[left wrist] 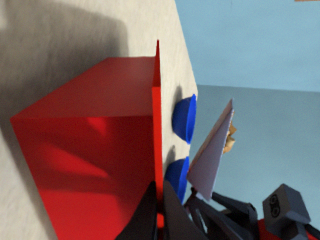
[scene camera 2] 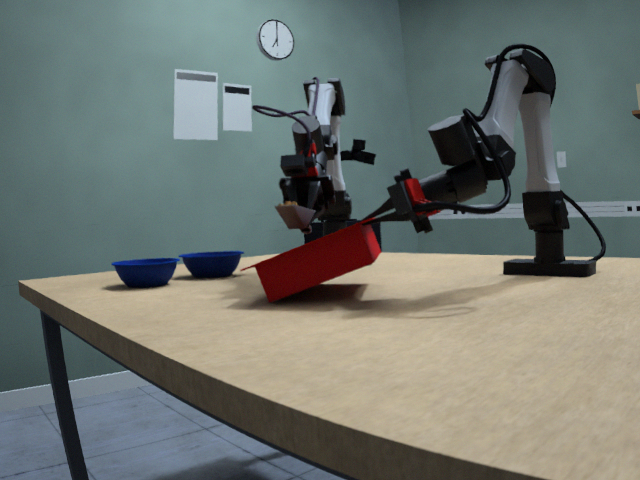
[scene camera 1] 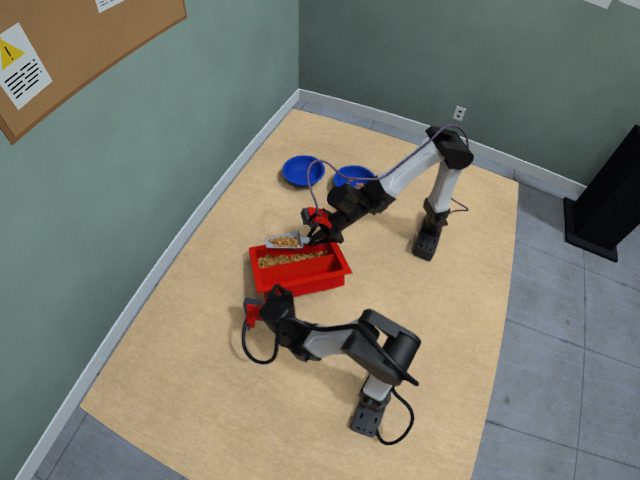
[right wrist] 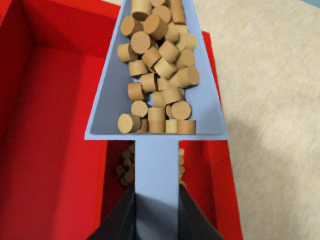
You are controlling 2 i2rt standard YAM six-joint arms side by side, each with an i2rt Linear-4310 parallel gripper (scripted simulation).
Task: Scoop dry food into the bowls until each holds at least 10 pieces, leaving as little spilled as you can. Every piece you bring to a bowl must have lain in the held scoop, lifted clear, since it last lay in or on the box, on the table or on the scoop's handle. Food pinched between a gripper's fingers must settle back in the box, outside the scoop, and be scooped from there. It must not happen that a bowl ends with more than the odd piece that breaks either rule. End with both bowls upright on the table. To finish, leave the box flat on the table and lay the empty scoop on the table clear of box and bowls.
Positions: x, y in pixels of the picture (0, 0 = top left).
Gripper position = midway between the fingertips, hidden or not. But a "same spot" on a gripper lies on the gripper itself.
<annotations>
my right gripper: left wrist 192, 191; scene camera 2; scene camera 1 307, 242; right wrist
red box: left wrist; scene camera 2 354, 247; scene camera 1; right wrist 60, 179
same spot on my right gripper: [right wrist: 123, 213] = [scene camera 2: 307, 207]
same spot on red box: [left wrist: 93, 145] = [scene camera 1: 269, 291]
</annotations>
